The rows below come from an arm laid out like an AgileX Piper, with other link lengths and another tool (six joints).
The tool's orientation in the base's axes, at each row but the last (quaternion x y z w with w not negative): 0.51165, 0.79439, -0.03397, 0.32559; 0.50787, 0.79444, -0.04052, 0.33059; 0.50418, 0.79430, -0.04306, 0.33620; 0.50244, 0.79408, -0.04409, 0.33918; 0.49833, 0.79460, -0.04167, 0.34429; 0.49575, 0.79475, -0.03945, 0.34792; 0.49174, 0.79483, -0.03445, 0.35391; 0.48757, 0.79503, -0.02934, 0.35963; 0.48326, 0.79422, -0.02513, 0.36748; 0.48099, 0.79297, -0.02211, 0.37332; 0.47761, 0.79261, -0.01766, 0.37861; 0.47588, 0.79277, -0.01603, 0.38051; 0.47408, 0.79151, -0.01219, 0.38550
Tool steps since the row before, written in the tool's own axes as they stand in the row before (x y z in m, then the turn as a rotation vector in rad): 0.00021, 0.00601, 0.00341, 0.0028, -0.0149, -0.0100; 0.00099, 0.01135, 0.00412, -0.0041, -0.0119, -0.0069; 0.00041, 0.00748, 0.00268, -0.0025, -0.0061, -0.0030; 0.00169, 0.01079, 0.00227, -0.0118, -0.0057, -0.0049; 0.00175, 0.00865, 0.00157, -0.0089, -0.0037, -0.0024; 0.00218, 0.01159, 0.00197, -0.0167, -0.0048, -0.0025; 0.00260, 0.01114, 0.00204, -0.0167, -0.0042, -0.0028; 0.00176, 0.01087, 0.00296, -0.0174, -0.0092, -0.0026; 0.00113, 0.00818, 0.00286, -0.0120, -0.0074, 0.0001; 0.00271, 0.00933, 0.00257, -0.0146, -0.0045, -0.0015; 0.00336, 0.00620, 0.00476, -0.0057, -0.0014, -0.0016; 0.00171, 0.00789, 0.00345, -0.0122, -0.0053, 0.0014; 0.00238, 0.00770, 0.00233, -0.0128, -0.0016, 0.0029
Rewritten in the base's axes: 0.00661, 0.00170, -0.00112, -0.0180, -0.0010, 0.0022; 0.01119, 0.00458, -0.00069, -0.0122, -0.0062, 0.0045; 0.00741, 0.00287, -0.00028, -0.0059, -0.0037, 0.0021; 0.00961, 0.00567, 0.00020, -0.0040, -0.0098, 0.0091; 0.00743, 0.00502, 0.00017, -0.0019, -0.0077, 0.0060; 0.00988, 0.00671, 0.00049, -0.0008, -0.0141, 0.0104; 0.00937, 0.00687, 0.00019, -0.0004, -0.0137, 0.0108; 0.00980, 0.00583, 0.00006, -0.0041, -0.0169, 0.0096; 0.00773, 0.00407, -0.00019, -0.0026, -0.0130, 0.0049; 0.00804, 0.00601, -0.00049, -0.0006, -0.0127, 0.0086; 0.00669, 0.00401, -0.00340, -0.0005, -0.0044, 0.0042; 0.00764, 0.00424, -0.00085, -0.0001, -0.0125, 0.0048; 0.00664, 0.00510, -0.00045, 0.0038, -0.0115, 0.0054
